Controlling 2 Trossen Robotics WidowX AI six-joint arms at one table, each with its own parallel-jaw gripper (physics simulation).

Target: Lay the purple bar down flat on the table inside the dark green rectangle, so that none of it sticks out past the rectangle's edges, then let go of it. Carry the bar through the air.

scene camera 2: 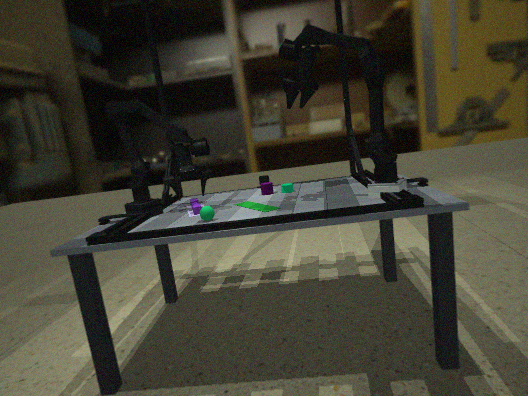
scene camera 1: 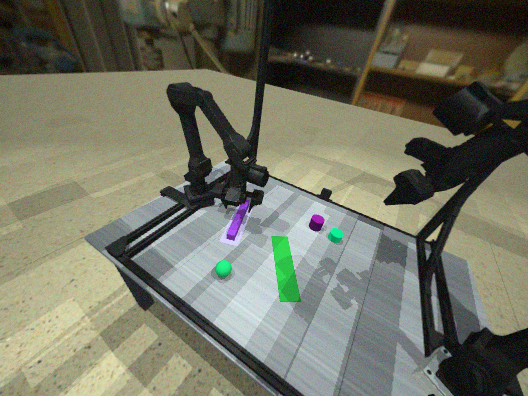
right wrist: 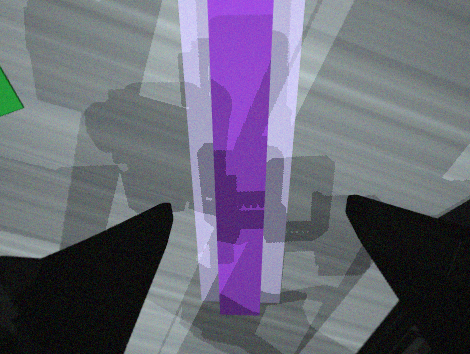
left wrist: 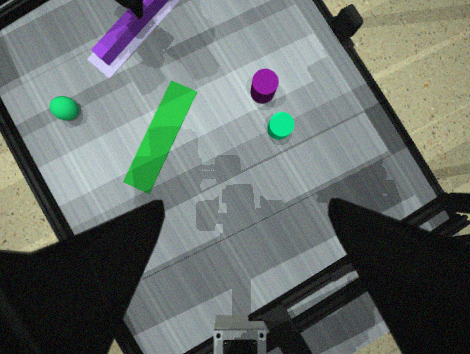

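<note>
The purple bar lies flat on a pale lavender rectangle. The dark green rectangle is bare, to the bar's right in scene camera 1. My right gripper is open and empty above the bar's far end, with its fingers on either side of the bar in the right wrist view. My left gripper is open and empty, high above the table.
A green ball lies near the front of the table. A dark purple cylinder and a teal cylinder stand behind the green rectangle. Black rails edge the table.
</note>
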